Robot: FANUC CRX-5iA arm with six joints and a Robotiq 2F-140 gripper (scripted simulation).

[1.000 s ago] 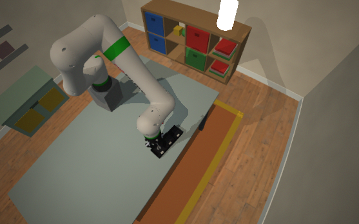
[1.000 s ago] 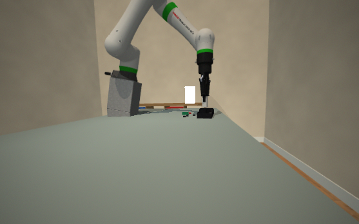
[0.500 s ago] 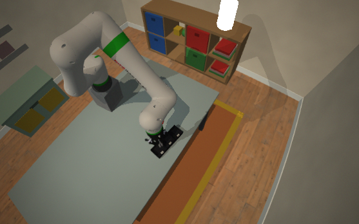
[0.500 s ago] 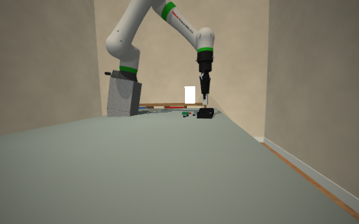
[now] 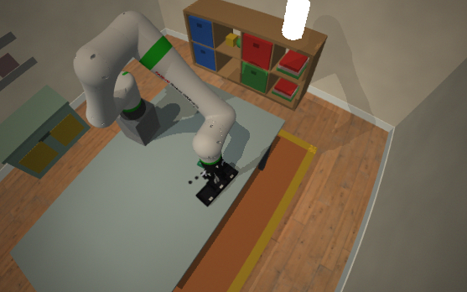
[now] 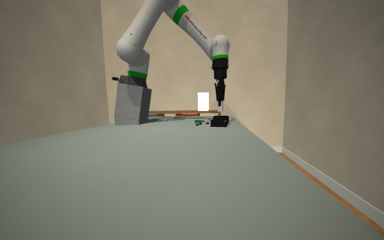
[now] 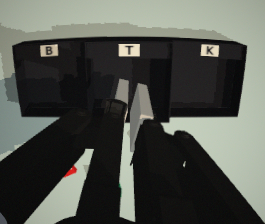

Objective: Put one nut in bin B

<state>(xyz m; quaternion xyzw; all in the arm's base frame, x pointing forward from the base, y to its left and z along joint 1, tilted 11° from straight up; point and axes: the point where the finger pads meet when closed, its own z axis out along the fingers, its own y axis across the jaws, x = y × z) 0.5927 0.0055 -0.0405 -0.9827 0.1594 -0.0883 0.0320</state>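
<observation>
Right now my hand is 14 cm past the green part, 10 cm above it and 4 cm to the right of it. The rest, counted from my hand: small red part (13 cm behind, 11 cm to the left, 11 cm below).
</observation>
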